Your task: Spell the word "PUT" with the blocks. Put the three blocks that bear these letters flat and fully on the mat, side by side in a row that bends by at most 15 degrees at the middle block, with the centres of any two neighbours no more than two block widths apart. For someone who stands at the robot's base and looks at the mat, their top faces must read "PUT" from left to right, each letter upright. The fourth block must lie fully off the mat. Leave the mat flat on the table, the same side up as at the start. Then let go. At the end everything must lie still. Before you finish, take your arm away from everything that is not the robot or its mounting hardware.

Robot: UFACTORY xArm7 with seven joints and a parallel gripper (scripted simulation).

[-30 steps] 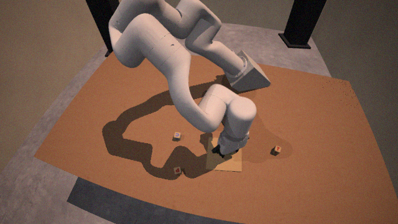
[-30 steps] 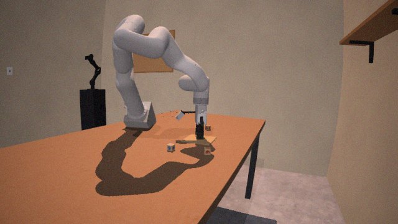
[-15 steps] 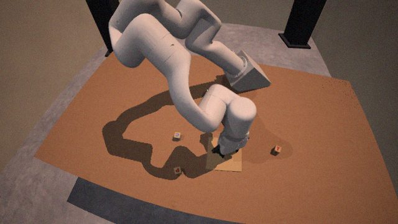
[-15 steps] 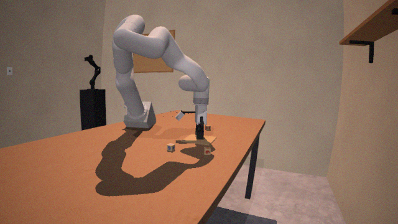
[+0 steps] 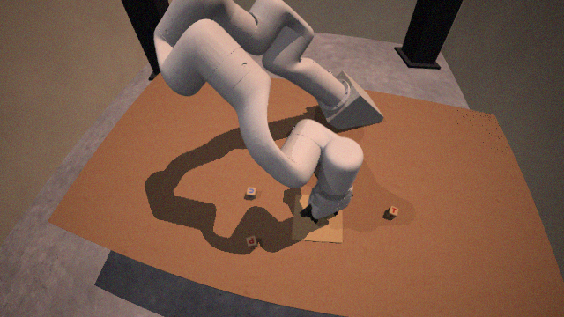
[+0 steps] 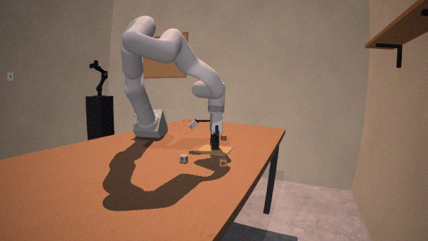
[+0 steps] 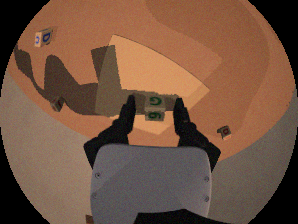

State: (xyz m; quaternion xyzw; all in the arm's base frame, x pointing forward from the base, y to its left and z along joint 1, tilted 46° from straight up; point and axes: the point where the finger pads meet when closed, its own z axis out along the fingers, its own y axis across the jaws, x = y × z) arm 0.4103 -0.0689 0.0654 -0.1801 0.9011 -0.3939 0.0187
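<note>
Right now the tan mat is 20 mm to the right of my hand, 20 mm below it and 10 mm ahead of it. Also, from my hand: T block 210 mm to the left, 20 mm ahead, 10 mm below; P block 200 mm to the right, 70 mm ahead, 10 mm below.
</note>
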